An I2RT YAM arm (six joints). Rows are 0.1 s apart.
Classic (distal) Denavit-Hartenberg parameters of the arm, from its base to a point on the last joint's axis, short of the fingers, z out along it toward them. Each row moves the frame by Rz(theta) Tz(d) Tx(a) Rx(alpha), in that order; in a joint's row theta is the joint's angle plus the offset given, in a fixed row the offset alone. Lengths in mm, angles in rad.
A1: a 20, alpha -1.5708, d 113.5, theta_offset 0
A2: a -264, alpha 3.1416, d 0, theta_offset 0
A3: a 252.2, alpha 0, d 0, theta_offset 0.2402
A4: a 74, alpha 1.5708, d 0, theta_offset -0.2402
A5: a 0, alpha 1.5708, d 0, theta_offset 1.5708
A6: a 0, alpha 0, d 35.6, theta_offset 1.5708
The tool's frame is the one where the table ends.
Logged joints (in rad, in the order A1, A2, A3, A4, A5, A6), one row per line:
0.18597 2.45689 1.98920 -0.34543 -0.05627 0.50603
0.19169 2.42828 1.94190 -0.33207 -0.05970 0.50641
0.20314 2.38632 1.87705 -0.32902 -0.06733 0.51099
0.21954 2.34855 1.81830 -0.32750 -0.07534 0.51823
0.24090 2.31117 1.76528 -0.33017 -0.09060 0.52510
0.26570 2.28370 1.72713 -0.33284 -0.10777 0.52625
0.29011 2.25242 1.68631 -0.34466 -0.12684 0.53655
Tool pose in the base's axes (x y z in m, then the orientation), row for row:
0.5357 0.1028 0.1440 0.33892 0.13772 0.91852 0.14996
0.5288 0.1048 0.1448 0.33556 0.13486 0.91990 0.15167
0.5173 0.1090 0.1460 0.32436 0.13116 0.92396 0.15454
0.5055 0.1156 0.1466 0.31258 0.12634 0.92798 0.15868
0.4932 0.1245 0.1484 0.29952 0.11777 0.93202 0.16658
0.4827 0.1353 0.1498 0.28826 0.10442 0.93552 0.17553
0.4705 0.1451 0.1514 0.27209 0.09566 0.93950 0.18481
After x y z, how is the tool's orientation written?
As a quaternion, w x y z.
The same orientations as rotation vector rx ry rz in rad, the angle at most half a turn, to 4 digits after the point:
0.3586 2.3920 0.3905
0.3518 2.3995 0.3956
0.3440 2.4233 0.4053
0.3333 2.4480 0.4186
0.3127 2.4746 0.4423
0.2788 2.4979 0.4687
0.2575 2.5292 0.4975

